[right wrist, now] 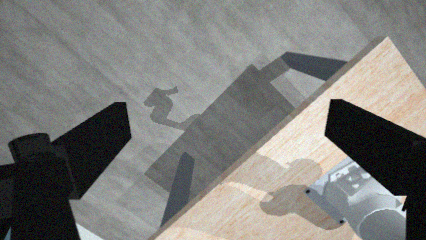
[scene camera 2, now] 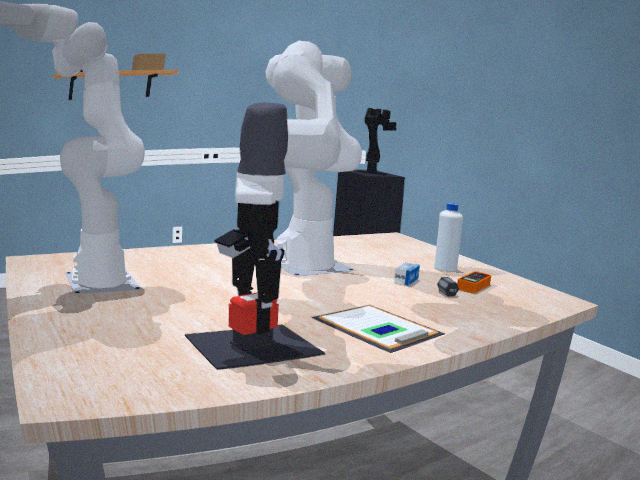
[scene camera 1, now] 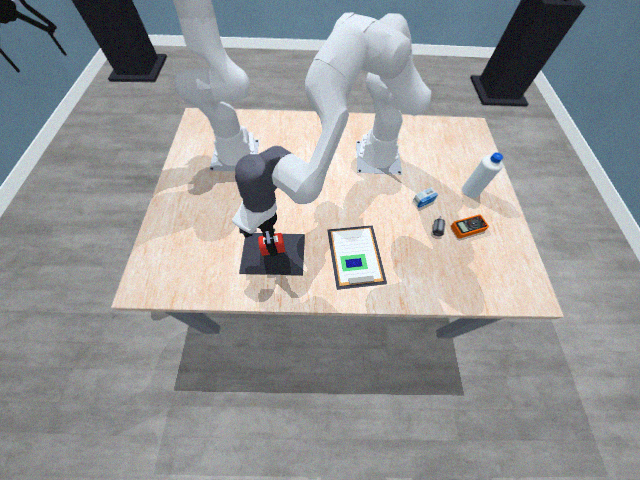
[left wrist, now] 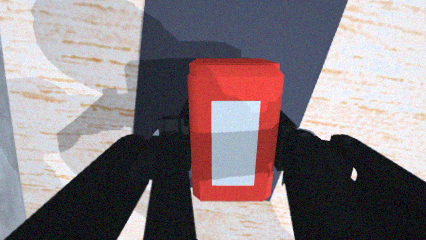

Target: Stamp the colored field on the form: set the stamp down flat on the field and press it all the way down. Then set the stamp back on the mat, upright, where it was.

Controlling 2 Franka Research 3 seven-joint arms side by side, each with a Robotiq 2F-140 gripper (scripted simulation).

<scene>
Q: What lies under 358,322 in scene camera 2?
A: A clipboard.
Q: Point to a white bottle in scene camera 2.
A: At 450,221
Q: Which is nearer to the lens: the clipboard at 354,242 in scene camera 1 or the white bottle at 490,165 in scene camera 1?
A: The clipboard.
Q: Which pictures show the dark mat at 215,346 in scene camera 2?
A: Scene camera 2, scene camera 1 and the left wrist view only.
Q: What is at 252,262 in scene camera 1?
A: A dark mat.
</scene>
